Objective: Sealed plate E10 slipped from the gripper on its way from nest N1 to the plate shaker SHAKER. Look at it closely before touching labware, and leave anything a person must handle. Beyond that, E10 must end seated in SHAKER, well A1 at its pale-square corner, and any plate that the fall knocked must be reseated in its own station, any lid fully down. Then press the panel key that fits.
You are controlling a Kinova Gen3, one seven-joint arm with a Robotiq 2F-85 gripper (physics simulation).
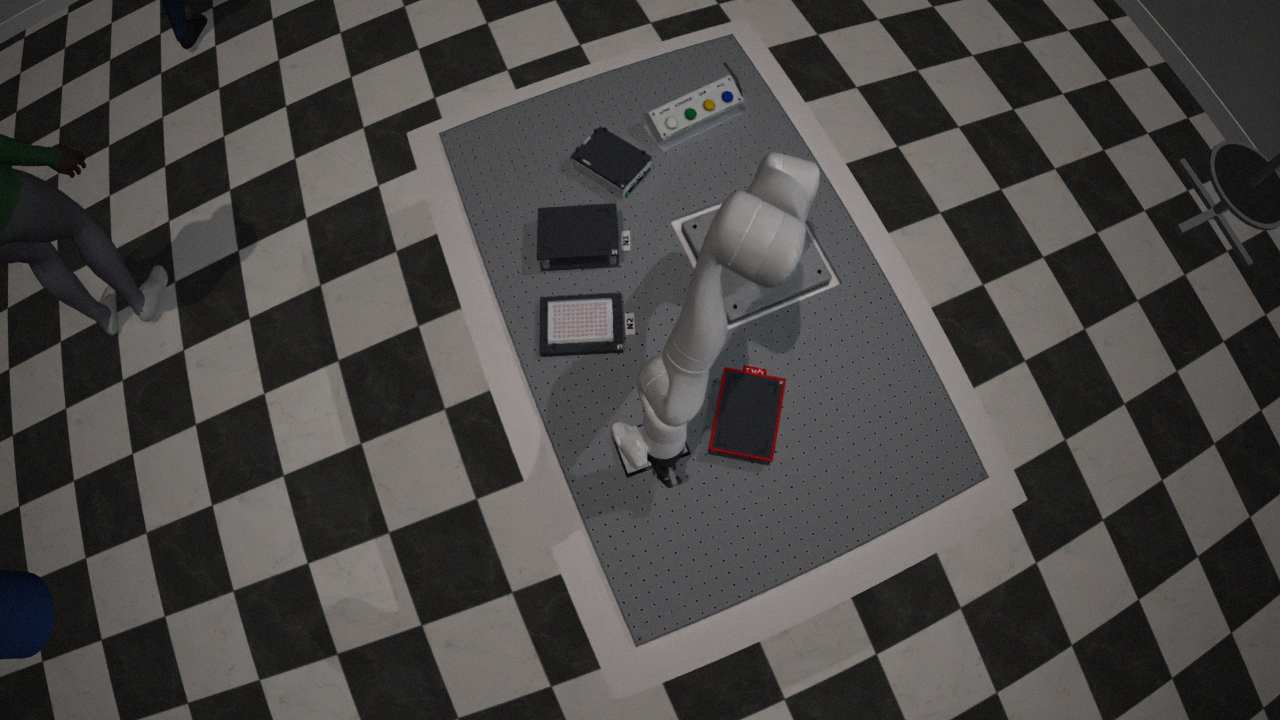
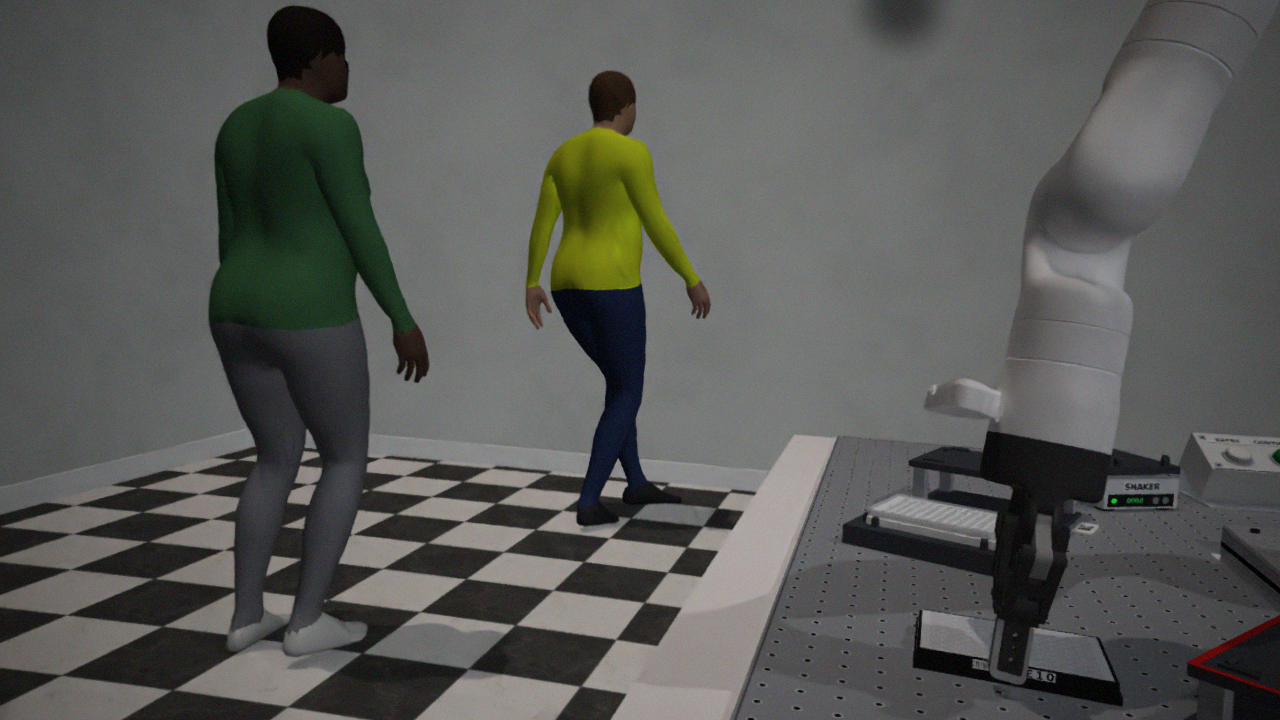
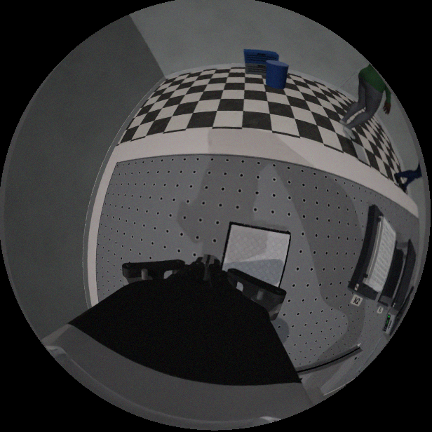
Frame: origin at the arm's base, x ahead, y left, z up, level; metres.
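Seen in the pictures: gripper, fingertip midpoint: [image 1: 658, 474] [image 2: 1005, 679].
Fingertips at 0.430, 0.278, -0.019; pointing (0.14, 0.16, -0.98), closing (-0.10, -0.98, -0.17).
Observation:
Pixels of each thing's top centre, then the offset from my fingertips to it, as dx, dy, dz. "*": a spot on its surface instead.
- Plate E10 at a spot on its surface: [image 2: 1076, 658] * -0.054, -0.041, +0.004
- SHAKER at a spot on its surface: [image 2: 1142, 492] * -0.275, -0.568, +0.013
- N1 at its top centre: [image 2: 996, 459] [image 1: 576, 229] -0.098, -0.503, +0.053
- N2 at its top centre: [image 2: 943, 518] [image 1: 579, 320] -0.015, -0.336, +0.020
- pale plate at its top centre: [image 2: 943, 511] [image 1: 579, 319] -0.015, -0.336, +0.026
- key panel at its top centre: [image 1: 694, 97] -0.475, -0.665, +0.074
- red-edged dark station at its top centre: [image 1: 748, 413] -0.199, -0.011, +0.034
Plate E10 [image 1: 633, 462] [image 2: 1076, 658] [image 3: 260, 246] lies flat on the perforated deck, pale top up, its E10 label on a dark side. My gripper [image 1: 671, 480] [image 2: 1011, 671] [image 3: 208, 261] is shut and empty, pointing down at that labelled side; it hides part of the label, and contact is unclear. SHAKER [image 1: 611, 161] [image 2: 1142, 492] stands at the far end with a dark top and a lit green display. N1 [image 1: 577, 232] has a dark raised top. N2 [image 1: 581, 350] holds a pale plate [image 1: 580, 319] [image 2: 930, 514] [image 3: 384, 250]; whether it is fully seated is unclear.
The key panel [image 1: 698, 111] [image 2: 1226, 465] has white, green, yellow and blue keys. A red-edged dark station [image 1: 748, 414] [image 2: 1253, 660] stands near E10. The arm rises from a grey base plate [image 1: 787, 291]. A person in green [image 2: 290, 214] and one in yellow [image 2: 597, 210] are on the floor beyond the deck.

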